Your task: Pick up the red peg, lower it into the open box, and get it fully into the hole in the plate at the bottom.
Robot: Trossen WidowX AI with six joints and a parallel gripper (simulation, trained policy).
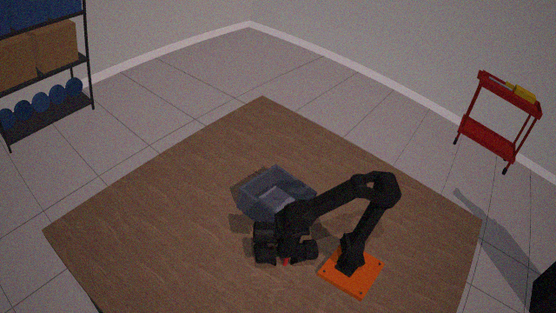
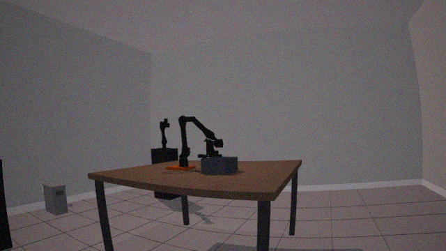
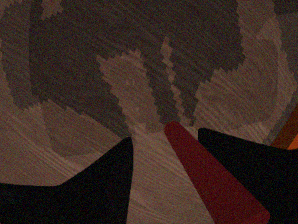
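Now: gripper tip 30 mm below the red peg and 10 mm to the left of it. Round my gripper tip: plate: 170 mm to the right, 170 mm ahead, 40 mm above; grey box: 170 mm to the right, 170 mm ahead, 20 mm above.
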